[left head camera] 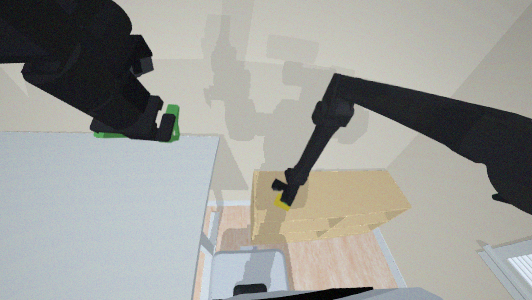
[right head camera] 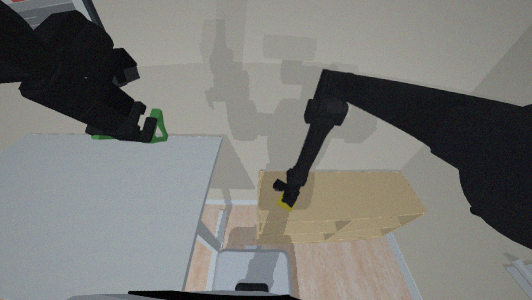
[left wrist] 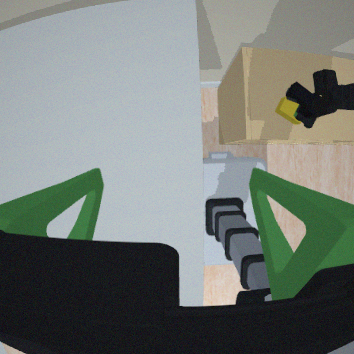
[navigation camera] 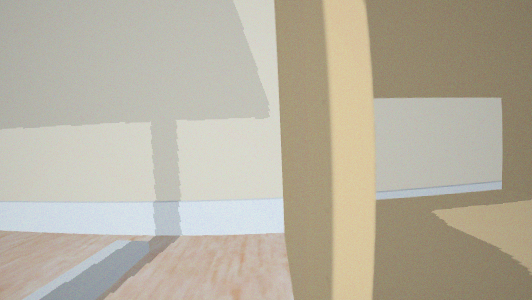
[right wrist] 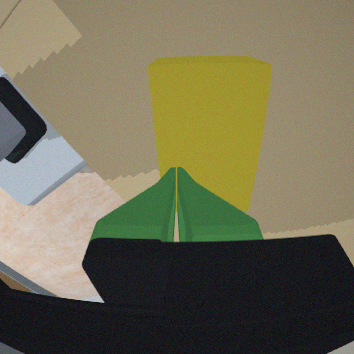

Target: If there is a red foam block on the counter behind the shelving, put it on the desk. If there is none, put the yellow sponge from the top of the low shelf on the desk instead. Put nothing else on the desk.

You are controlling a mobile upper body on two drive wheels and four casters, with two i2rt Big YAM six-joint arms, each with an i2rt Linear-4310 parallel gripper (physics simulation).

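Places are measured from the left arm's base along level axes (x right, y back, z down), in centimetres.
Where they show: left gripper, between the fingertips: (left head camera: 156, 135) (right head camera: 148, 137) (left wrist: 175, 175); right gripper, between the fingertips: (left head camera: 285, 203) (right head camera: 287, 204) (left wrist: 294, 115) (right wrist: 175, 175).
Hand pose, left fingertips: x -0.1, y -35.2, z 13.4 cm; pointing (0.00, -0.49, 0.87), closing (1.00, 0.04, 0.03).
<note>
Things, the pixels of their top centre, and the offset from my left fingertips. "spot": a spot on its surface instead. Level surfaces: height alone.
- yellow sponge, centre of its top: (right wrist: 208, 151) (left wrist: 293, 109) (right head camera: 286, 201) (left head camera: 284, 200) dx +42.7, dy -16.3, dz +62.1 cm
- low wooden shelf, height of its surface: dz +66.6 cm
- desk, height of its surface: dz +32.6 cm
- shelf's upright panel, a spot on its surface: (navigation camera: 352, 150) spot: dx +25.8, dy -5.5, dz +105.4 cm
- small red patch, a spot on its surface: (right head camera: 17, 1) spot: dx -69.4, dy -41.0, dz -32.9 cm
The yellow sponge (left head camera: 280, 202) (right head camera: 285, 204) (left wrist: 287, 109) (right wrist: 210, 115) lies on the top of the low wooden shelf (left head camera: 350, 190) (right head camera: 360, 192) (left wrist: 270, 75) (right wrist: 310, 125), near its left end in the head views. My right gripper (right wrist: 175, 175) is shut with its fingertips together and nothing between them. It is right over the sponge and overlaps its near edge in the right wrist view; I cannot tell if they touch. My left gripper (left head camera: 135, 127) (right head camera: 125, 131) (left wrist: 175, 175) is open and empty above the far edge of the desk (left head camera: 100, 215) (right head camera: 100, 215) (left wrist: 100, 100). I cannot identify a red foam block.
A light grey chair seat (left head camera: 270, 270) (right head camera: 272, 270) stands between desk and shelf. A dark segmented column (left wrist: 241, 245) rises in the left wrist view. The shelf's upright panel (navigation camera: 352, 150) is close in the navigation view. A small red patch (right head camera: 17, 1) shows at the top left edge, unclear.
</note>
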